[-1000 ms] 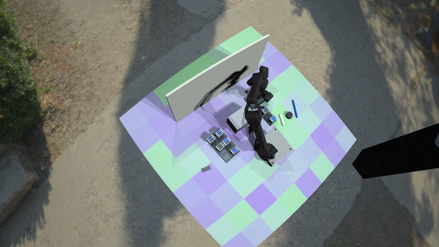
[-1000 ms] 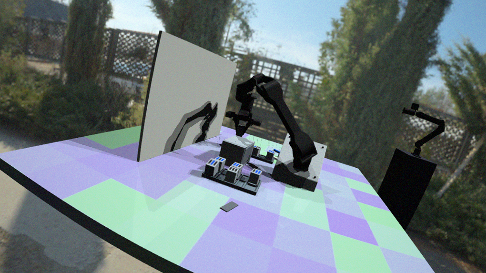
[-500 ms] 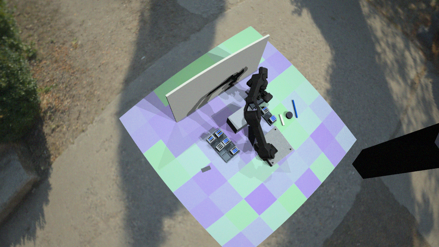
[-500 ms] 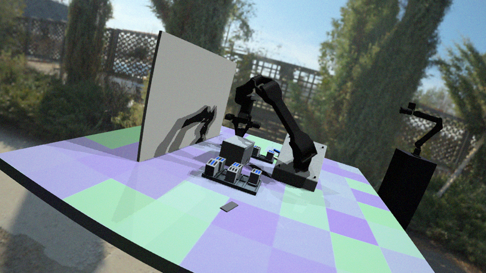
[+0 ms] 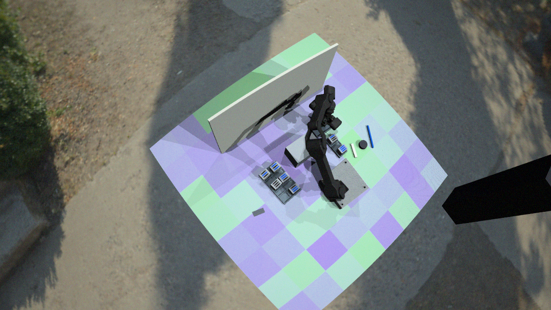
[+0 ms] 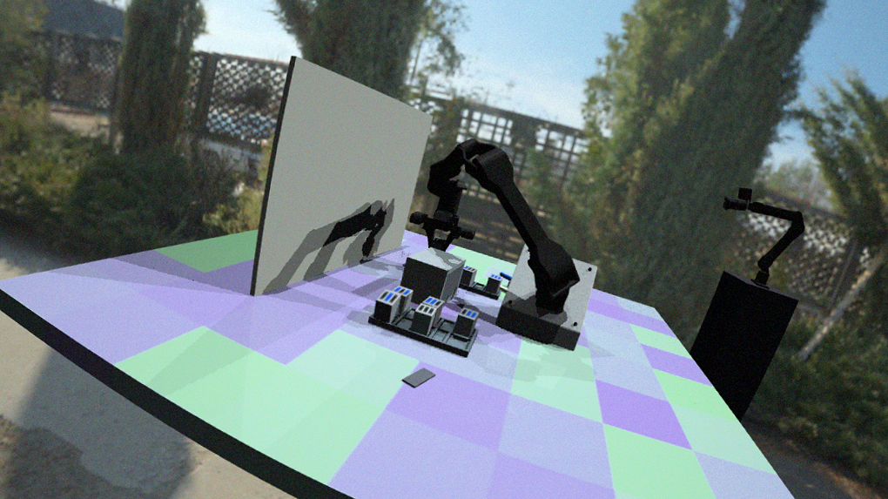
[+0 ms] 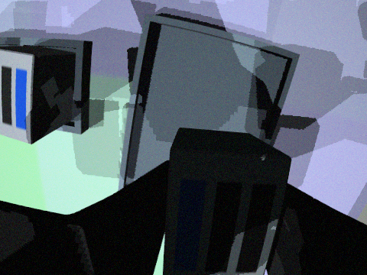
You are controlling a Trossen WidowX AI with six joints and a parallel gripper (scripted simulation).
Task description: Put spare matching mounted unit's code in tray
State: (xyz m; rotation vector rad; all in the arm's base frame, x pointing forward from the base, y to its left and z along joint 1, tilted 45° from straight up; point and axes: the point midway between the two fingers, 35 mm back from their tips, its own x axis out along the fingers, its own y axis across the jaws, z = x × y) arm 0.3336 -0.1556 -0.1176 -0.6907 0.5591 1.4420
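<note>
Right now the dark tray is 6 cm below my gripper tip. Round my gripper tip: grey mounted unit (5 cm behind, 20 cm to the left, 1 cm below); rack (15 cm behind, 2 cm to the left, 5 cm below); spare block (3 cm above).
</note>
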